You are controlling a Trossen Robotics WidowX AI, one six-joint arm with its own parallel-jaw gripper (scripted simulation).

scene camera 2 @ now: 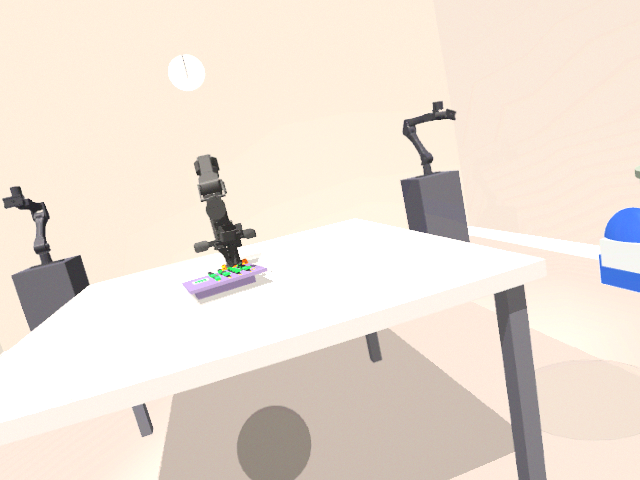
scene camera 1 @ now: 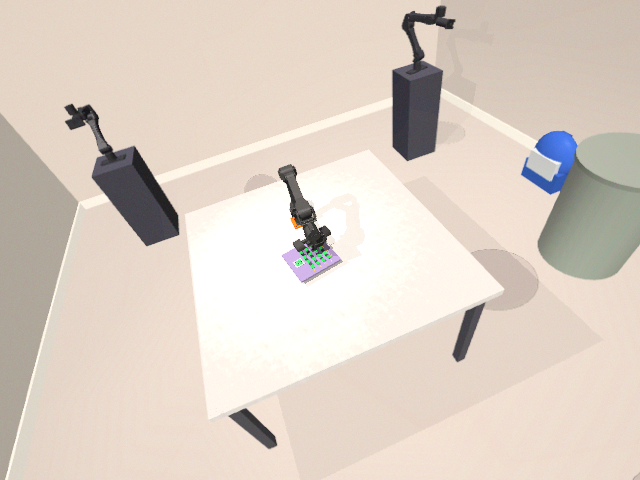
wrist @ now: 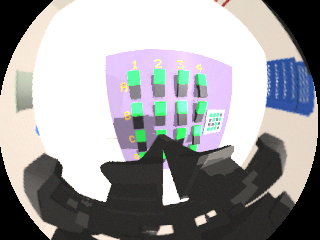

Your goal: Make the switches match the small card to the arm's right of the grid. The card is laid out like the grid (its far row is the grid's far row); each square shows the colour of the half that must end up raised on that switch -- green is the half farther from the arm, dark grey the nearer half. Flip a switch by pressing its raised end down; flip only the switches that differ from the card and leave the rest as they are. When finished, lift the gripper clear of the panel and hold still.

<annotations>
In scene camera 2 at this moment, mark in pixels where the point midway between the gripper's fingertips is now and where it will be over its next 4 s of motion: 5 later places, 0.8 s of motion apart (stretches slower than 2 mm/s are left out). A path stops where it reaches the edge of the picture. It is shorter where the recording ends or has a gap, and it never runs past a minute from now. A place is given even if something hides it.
The gripper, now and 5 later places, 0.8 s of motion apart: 232,267; 232,268; 231,264; 215,258; 218,268; 218,269
</annotations>
